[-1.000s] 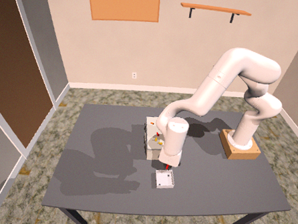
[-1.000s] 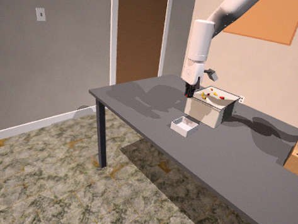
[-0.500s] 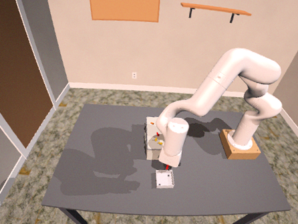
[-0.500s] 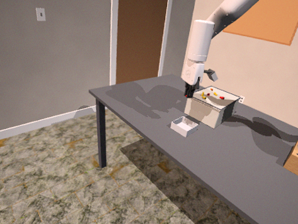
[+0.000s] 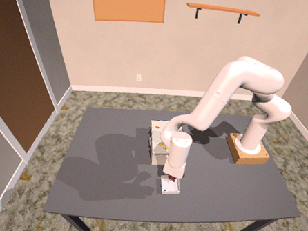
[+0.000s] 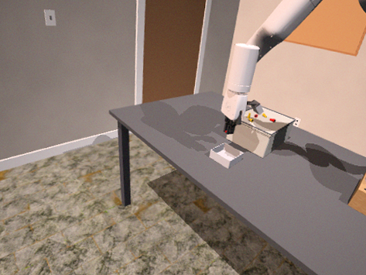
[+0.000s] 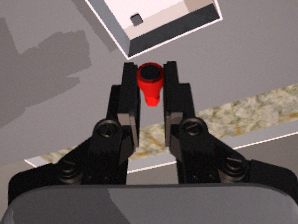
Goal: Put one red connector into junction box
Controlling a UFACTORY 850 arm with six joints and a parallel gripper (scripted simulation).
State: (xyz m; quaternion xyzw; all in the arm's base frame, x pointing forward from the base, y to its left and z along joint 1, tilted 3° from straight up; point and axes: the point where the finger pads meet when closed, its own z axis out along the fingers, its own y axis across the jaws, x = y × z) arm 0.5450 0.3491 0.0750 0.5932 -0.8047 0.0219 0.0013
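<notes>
The steel junction box is 2 cm to the right of my hand and 15 cm below it. Also, from my hand: tool case 4 cm ahead, 31 cm to the right, 6 cm below; orange connector 11 cm ahead, 37 cm to the right, 2 cm below.
</notes>
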